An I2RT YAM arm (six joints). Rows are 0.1 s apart.
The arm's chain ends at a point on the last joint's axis. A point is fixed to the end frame.
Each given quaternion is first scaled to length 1.
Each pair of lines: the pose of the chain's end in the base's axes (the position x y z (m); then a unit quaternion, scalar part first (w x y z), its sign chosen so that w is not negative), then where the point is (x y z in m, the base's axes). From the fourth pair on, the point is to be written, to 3 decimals.
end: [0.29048, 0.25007, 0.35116, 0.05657, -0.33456, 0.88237, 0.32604]
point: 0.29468 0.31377 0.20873
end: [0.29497, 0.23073, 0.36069, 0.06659, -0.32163, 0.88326, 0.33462]
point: 0.30155 0.29749 0.21976
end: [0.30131, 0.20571, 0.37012, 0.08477, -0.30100, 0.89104, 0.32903]
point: 0.31444 0.27184 0.22935
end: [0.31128, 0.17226, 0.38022, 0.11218, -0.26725, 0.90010, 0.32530]
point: 0.334 0.238 0.241
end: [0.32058, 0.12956, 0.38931, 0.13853, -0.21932, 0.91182, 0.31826]
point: 0.353 0.193 0.250
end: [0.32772, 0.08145, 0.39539, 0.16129, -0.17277, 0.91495, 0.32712]
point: 0.367 0.147 0.259
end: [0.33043, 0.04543, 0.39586, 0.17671, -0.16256, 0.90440, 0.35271]
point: 0.373 0.118 0.265
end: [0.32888, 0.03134, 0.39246, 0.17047, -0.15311, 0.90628, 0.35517]
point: 0.370 0.104 0.261
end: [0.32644, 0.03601, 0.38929, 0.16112, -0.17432, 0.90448, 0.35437]
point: 0.364 0.109 0.257
